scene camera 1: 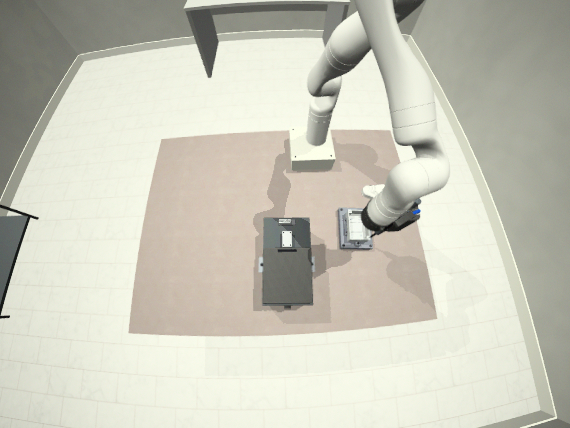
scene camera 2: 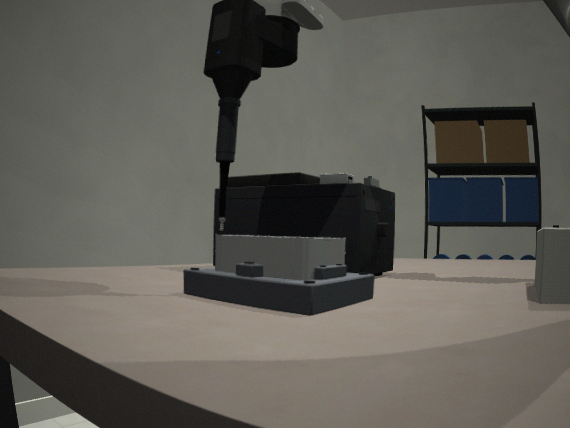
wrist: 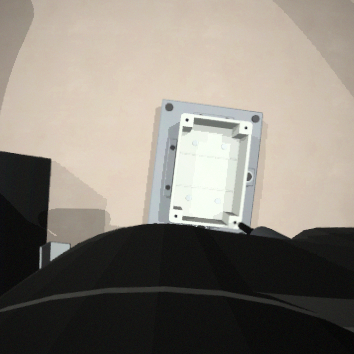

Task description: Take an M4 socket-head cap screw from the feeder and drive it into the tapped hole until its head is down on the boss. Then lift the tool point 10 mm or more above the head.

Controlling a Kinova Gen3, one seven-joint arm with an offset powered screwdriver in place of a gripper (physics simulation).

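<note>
My screwdriver (scene camera 1: 370, 236) (scene camera 2: 222, 218) (wrist: 240, 225) points down with a small silvery screw (scene camera 2: 221, 225) upright at its bit tip. In scene camera 2 a small gap shows between the screw's lower end and the top of the white open housing (scene camera 1: 356, 226) (scene camera 2: 280, 252) (wrist: 207, 172). In the wrist view the bit tip is at the lower right corner boss (wrist: 235, 222), which has a dark hole; the screw cannot be made out there. The housing sits on a grey fixture plate (scene camera 1: 342, 245) (scene camera 2: 250, 295) (wrist: 161, 135). The dark feeder (scene camera 1: 287, 277) (scene camera 2: 310, 210) (wrist: 25, 200) stands beside the fixture.
The robot's pale base block (scene camera 1: 312, 164) (scene camera 2: 552, 265) stands on the pinkish table top (scene camera 1: 200, 225) (scene camera 2: 300, 340) (wrist: 90, 75). Clamp blocks (scene camera 2: 249, 270) (scene camera 2: 330, 272) stand against the housing. A shelf rack (scene camera 2: 480, 168) with boxes is in the background.
</note>
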